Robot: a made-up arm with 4 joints. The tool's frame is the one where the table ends. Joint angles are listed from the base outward.
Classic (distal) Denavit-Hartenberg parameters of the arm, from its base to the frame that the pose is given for. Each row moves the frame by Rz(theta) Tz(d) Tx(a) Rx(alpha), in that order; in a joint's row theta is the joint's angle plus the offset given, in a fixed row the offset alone. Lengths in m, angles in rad.
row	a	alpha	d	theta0
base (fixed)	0	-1.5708	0.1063	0
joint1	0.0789	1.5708	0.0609	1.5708
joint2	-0.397	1.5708	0.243	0
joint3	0.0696	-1.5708	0.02	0
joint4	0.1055	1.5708	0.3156	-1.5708
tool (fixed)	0	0	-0.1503	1.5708
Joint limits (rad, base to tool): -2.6..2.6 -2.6..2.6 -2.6..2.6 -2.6..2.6
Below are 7 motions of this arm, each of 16 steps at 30 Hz.
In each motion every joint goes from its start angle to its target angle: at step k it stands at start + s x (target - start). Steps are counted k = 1, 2, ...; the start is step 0. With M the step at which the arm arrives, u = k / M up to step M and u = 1 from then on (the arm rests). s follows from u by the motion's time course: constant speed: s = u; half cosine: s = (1 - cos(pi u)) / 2; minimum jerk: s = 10 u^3 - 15 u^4 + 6 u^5.
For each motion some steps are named. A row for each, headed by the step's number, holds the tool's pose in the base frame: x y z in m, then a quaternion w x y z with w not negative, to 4 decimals.
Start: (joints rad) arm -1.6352 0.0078 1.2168 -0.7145
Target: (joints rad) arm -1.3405 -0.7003 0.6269 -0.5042
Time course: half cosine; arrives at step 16
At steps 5, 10, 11, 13, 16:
5: -0.5620 -0.0406 0.6052 0.2030 -0.1472 -0.9086 -0.3341
10: -0.3954 0.1378 0.7289 0.3422 -0.3367 -0.8185 -0.3155
11: -0.3559 0.1632 0.7434 0.3662 -0.3677 -0.7953 -0.3135
13: -0.2898 0.1982 0.7605 0.4027 -0.4143 -0.7544 -0.3115
16: -0.2481 0.2162 0.7671 0.4237 -0.4411 -0.7274 -0.3111

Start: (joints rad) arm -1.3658 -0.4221 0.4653 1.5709
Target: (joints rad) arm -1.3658 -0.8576 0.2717 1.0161
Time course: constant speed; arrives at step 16
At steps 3, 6, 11, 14, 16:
3: -0.0475 0.3363 0.7383 0.5975 0.2391 -0.6377 0.4232
6: -0.0099 0.3307 0.7341 0.6349 0.1865 -0.6578 0.3598
11: 0.0420 0.3118 0.7249 0.6840 0.0922 -0.6794 0.2490
14: 0.0660 0.2966 0.7185 0.7051 0.0326 -0.6850 0.1804
16: 0.0789 0.2856 0.7140 0.7156 -0.0080 -0.6855 0.1341

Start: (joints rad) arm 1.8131 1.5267 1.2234 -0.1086
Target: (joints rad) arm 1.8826 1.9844 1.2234 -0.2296
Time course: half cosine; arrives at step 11
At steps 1, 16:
1: -0.3243 -0.5668 -0.3750 0.6891 -0.0023 0.2477 -0.6811
16: -0.6151 -0.4514 -0.2532 0.5157 -0.0445 0.2717 -0.8113

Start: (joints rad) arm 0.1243 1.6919 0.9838 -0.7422
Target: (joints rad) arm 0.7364 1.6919 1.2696 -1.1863
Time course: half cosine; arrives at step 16
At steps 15, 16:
15: 0.0318 -0.5995 -0.4053 0.7567 -0.0197 0.2048 -0.6205
16: 0.0278 -0.6001 -0.4044 0.7554 -0.0237 0.2080 -0.6210

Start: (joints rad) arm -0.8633 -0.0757 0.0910 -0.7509
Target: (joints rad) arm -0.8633 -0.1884 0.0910 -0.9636
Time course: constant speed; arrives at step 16
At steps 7, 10, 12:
7: 0.1554 -0.0981 0.7175 0.7851 -0.4159 -0.4085 -0.2092
10: 0.1470 -0.0902 0.7239 0.7719 -0.4400 -0.4023 -0.2207
12: 0.1414 -0.0845 0.7280 0.7627 -0.4559 -0.3979 -0.2283

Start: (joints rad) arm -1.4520 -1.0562 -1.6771 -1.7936
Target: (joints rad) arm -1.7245 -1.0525 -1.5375 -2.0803
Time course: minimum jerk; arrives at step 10
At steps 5, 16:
5: -0.0720 0.0687 0.4192 0.5008 -0.7044 0.4191 -0.2781
16: -0.1026 0.0851 0.4438 0.4618 -0.7272 0.3916 -0.3234

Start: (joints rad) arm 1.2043 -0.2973 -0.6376 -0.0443
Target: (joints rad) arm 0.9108 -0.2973 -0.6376 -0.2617
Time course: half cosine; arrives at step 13
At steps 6, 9, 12, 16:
6: 0.1848 -0.0648 -0.2205 0.6362 -0.1895 0.7431 0.0843
9: 0.2286 -0.0718 -0.1992 0.6652 -0.2186 0.7067 0.1011
12: 0.2533 -0.0755 -0.1842 0.6808 -0.2364 0.6845 0.1096
16: 0.2551 -0.0757 -0.1831 0.6819 -0.2377 0.6829 0.1102

